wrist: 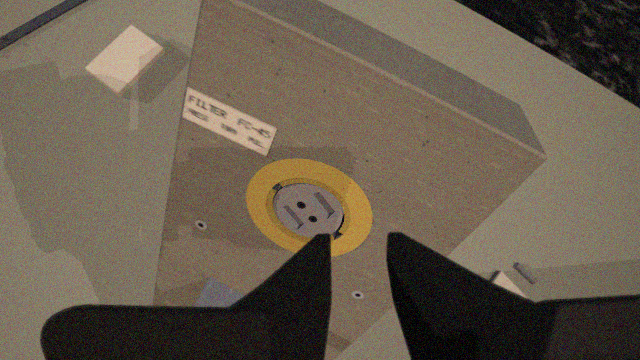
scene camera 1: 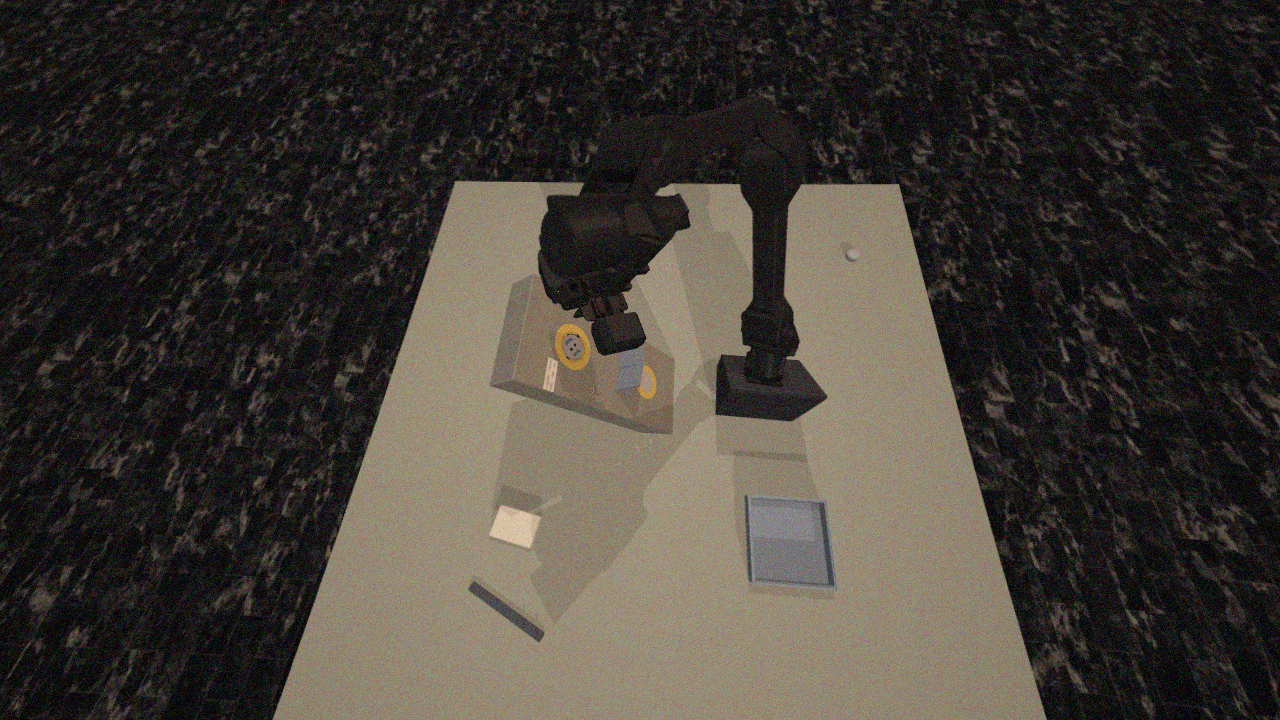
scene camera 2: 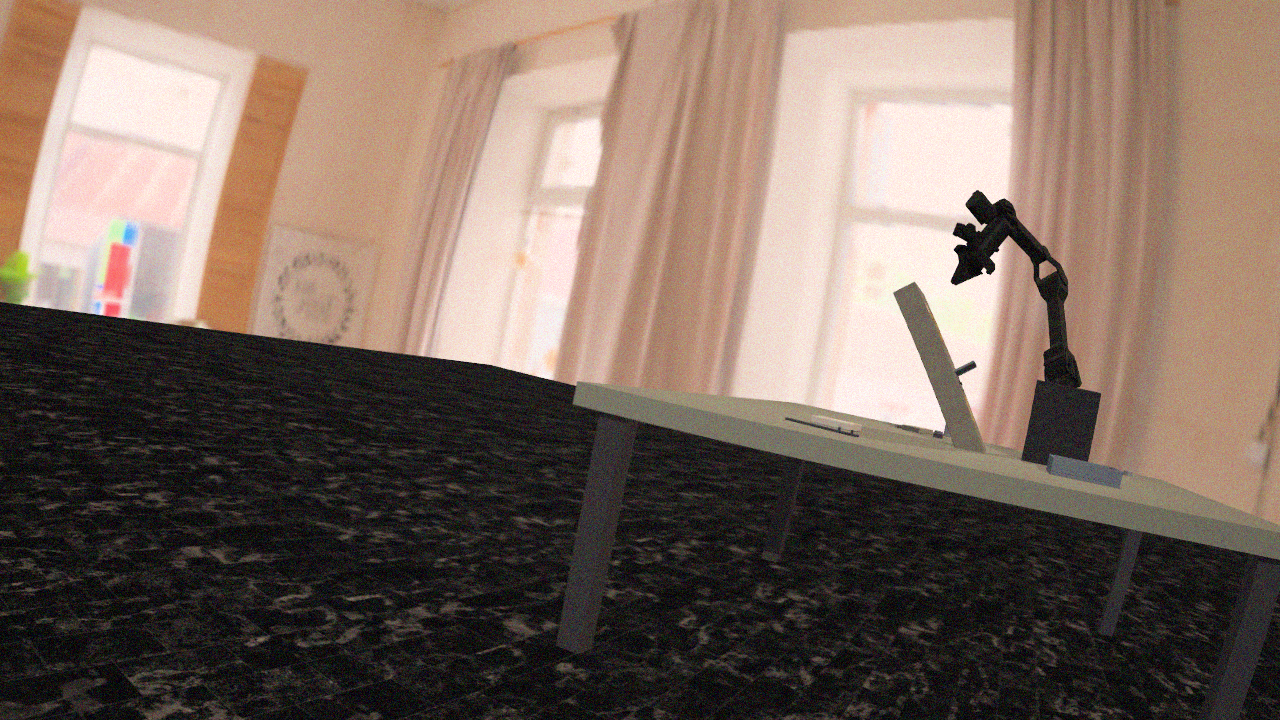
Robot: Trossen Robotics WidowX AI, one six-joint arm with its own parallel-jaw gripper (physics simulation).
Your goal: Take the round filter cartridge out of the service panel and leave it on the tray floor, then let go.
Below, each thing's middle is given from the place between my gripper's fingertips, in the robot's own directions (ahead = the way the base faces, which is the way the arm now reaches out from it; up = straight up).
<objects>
I see my gripper 30 mm short of the white label [wrist: 201,109], 80 mm to the right of it and 80 mm above it. From my hand the other things lie so: dark bar [scene camera 1: 476,589]: 80 mm ahead, 470 mm to the left, 360 mm below; round grey filter cartridge [wrist: 305,209]: 40 mm ahead, 20 mm to the left, 120 mm below; blue-grey tray [scene camera 1: 789,543]: 420 mm behind, 230 mm to the left, 360 mm below.
</objects>
